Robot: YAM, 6 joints.
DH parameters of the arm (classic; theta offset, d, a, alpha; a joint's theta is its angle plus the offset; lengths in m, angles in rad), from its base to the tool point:
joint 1: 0 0.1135 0.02 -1.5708
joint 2: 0 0 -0.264 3.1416
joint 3: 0.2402 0 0.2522 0
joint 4: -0.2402 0 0.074 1.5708
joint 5: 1.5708 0 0 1.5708
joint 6: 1.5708 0.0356 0 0
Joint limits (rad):
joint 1: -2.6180..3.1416
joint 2: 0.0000..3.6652
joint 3: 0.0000..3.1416
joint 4: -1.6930..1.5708
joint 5: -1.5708..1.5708
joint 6: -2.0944..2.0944
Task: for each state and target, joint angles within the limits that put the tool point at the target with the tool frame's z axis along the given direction. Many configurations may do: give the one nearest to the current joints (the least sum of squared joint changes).
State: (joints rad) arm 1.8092 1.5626 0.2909 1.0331 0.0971 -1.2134
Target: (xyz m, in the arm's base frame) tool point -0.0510 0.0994 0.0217 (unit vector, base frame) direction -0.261 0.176 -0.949
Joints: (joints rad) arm 1.9918 1.6675 0.0017 0.3696 -0.1671 -1.2134
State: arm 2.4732 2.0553 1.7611 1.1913 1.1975 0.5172
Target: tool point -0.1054 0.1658 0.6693 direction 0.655 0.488 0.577
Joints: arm 2.2852 1.6834 2.3547 1.0039 0.9519 0.5172
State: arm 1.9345 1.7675 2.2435 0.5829 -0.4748 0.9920
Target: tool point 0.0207 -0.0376 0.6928 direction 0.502 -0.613 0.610
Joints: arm 1.7483 1.4459 2.5674 1.2976 0.3962 0.9920
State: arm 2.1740 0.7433 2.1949 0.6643 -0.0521 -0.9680
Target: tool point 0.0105 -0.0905 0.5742 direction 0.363 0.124 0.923
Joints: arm 1.5452 0.4974 1.3921 0.5327 0.3681 -0.9680
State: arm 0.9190 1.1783 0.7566 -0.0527 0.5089 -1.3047
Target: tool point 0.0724 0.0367 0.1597 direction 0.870 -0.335 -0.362
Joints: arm 0.8651 0.2880 0.2085 -0.7844 1.0746 -1.3047
